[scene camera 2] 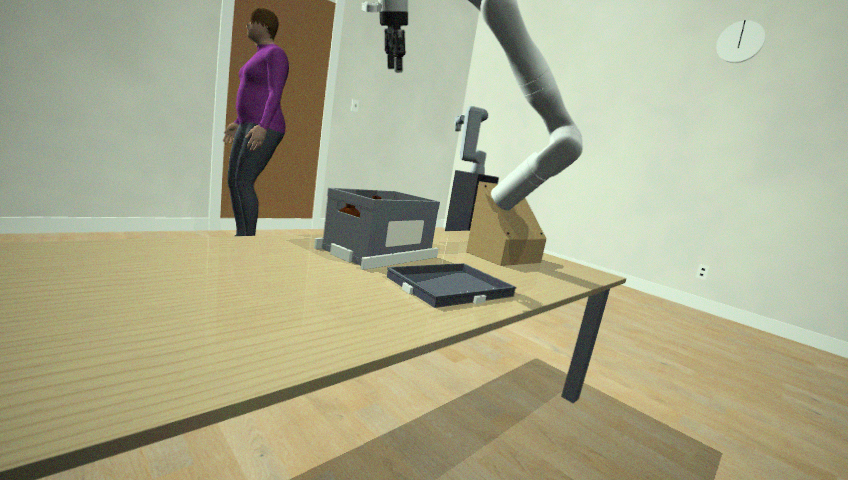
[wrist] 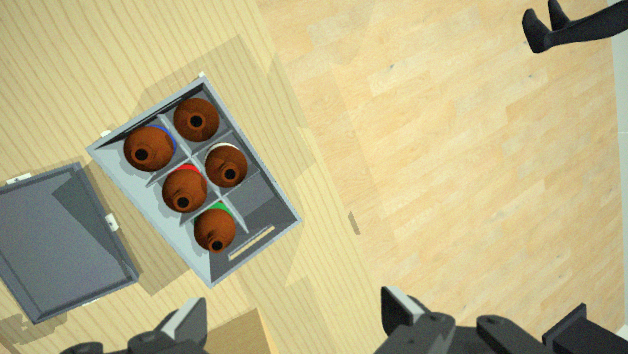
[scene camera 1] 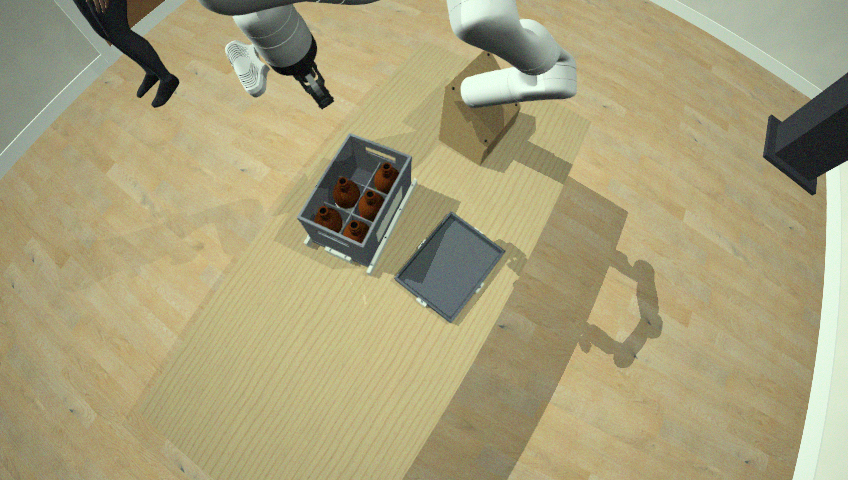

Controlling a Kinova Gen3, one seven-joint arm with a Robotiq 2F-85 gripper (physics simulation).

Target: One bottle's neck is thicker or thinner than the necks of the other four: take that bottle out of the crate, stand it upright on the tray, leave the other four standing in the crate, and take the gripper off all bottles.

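Seen in the pictures: gripper, fingertip midpoint: (scene camera 2: 394, 70) (wrist: 295, 311) (scene camera 1: 314, 83); arm's base, origin of the base link: (scene camera 2: 501, 199) (scene camera 1: 472, 92).
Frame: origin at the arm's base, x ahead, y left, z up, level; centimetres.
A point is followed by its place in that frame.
Observation:
The grey crate (scene camera 1: 371, 252) {x 51.5, y 3.4, z -12.0 cm} (scene camera 2: 351, 231) {x 55.0, y -3.3, z -12.2 cm} (wrist: 117, 167) {x 49.7, y 2.1, z -5.8 cm} stands on the table and holds brown bottles, all upright. In the wrist view they are one with a blue band (wrist: 150, 142) {x 51.3, y -3.3, z -7.3 cm} (scene camera 1: 355, 230) {x 51.1, y -1.0, z -4.0 cm}, one without a visible band (wrist: 186, 107) {x 54.3, y -10.3, z -7.9 cm} (scene camera 1: 327, 221) {x 52.7, y -9.6, z -7.3 cm}, one with a red band (wrist: 182, 185) {x 43.3, y -4.6, z -7.4 cm} (scene camera 1: 370, 206) {x 42.9, y -3.2, z -7.3 cm}, one with a white band (wrist: 225, 159) {x 44.5, y -12.5, z -7.4 cm} (scene camera 1: 345, 195) {x 44.2, y -10.6, z -7.6 cm} and one with a green band (wrist: 213, 227) {x 34.5, y -5.9, z -7.4 cm} (scene camera 1: 385, 180) {x 34.6, y -4.7, z -7.5 cm}. I cannot tell which neck differs. The tray (scene camera 1: 452, 267) {x 40.4, y 22.0, z -19.5 cm} (scene camera 2: 452, 282) {x 38.6, y 20.1, z -19.5 cm} (wrist: 60, 245) {x 39.7, y 21.3, z -19.5 cm} is empty. My gripper (scene camera 1: 323, 102) (scene camera 2: 395, 66) {x 42.6, y -12.0, z 32.0 cm} (wrist: 295, 311) {x 42.6, y -12.0, z 32.0 cm} is open and empty, high above the table.
White strips (scene camera 2: 398, 258) {x 42.8, y 2.6, z -18.4 cm} border the crate's base. The wooden robot mount (scene camera 1: 464, 127) {x 7.6, y 2.9, z -6.7 cm} (scene camera 2: 496, 237) {x 7.7, y 7.0, z -11.6 cm} stands behind the crate and tray. One crate compartment, beside the green-banded bottle, is empty. A person (scene camera 2: 261, 89) stands beyond the table.

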